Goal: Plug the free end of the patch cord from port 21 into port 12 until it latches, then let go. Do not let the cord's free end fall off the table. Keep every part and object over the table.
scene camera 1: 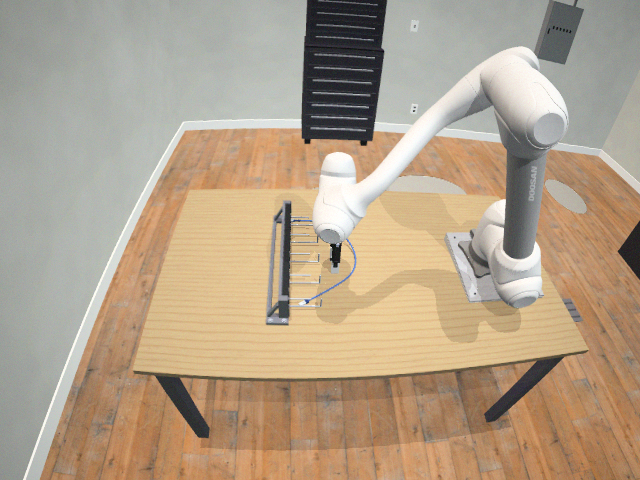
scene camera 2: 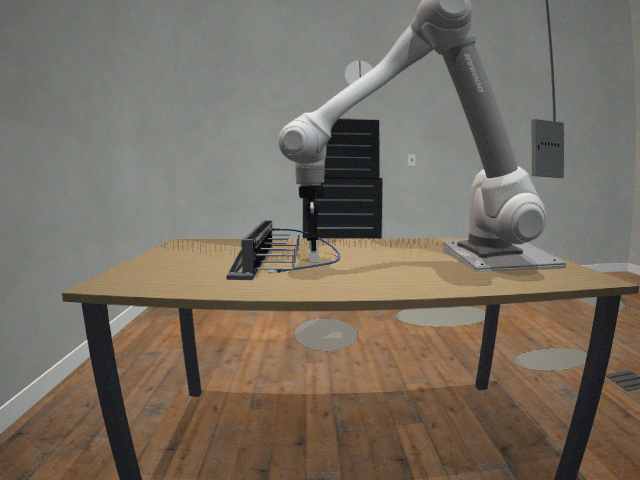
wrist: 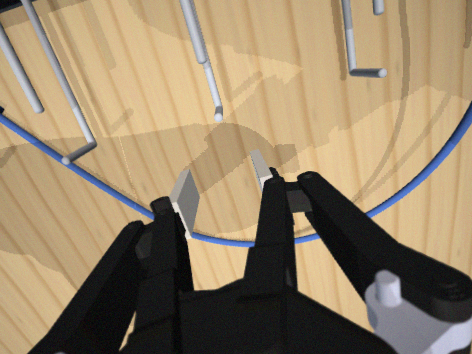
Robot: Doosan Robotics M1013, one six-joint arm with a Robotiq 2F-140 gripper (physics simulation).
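Places are measured from the arm's base along level axes (x left, y back, z up), in metres.
Where they show: gripper, fingertip midpoint: (scene camera 1: 334,266) (scene camera 2: 314,259) (wrist: 224,174); arm's base at its link origin: (scene camera 1: 484,257) (scene camera 2: 489,249).
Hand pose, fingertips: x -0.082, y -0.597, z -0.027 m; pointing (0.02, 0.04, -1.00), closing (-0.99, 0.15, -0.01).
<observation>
Each offset is from my fingertips to the top centre of the thing. "pt": to the spot under its first point. Level surfaces: height alone.
The blue patch cord @[pt dx -0.015, dy +0.083, dz +0.007 m] (scene camera 1: 355,259) (scene camera 2: 339,255) (wrist: 235,243) bows out from the patch panel @[dx -0.036, dy -0.137, dz +0.098 m] (scene camera 1: 285,258) (scene camera 2: 248,256). One end meets the panel at the far side. Its free end, a pale plug @[dx +0.144, dy -0.136, dz +0.008 m] (scene camera 1: 303,302) (scene camera 2: 272,271), is low among the panel's near-end wire guides; whether it touches the table is unclear. In the wrist view the plug is cut off at the left edge. My gripper (scene camera 1: 334,268) (scene camera 2: 314,255) (wrist: 224,174) points down, partly open and empty, inside the cord's bow. The cord passes behind the fingers in the wrist view. Port numbers are not readable.
L-shaped metal guides @[pt dx -0.023, dy -0.074, dz +0.014 m] (scene camera 1: 312,258) (wrist: 214,90) stick out from the panel toward the gripper. The panel stands on the wooden table @[dz -0.003 m] (scene camera 1: 222,341) (scene camera 2: 170,289). The arm's base plate (scene camera 1: 473,289) (scene camera 2: 537,260) is at the right. A dark drawer cabinet (scene camera 1: 341,93) stands behind the table.
</observation>
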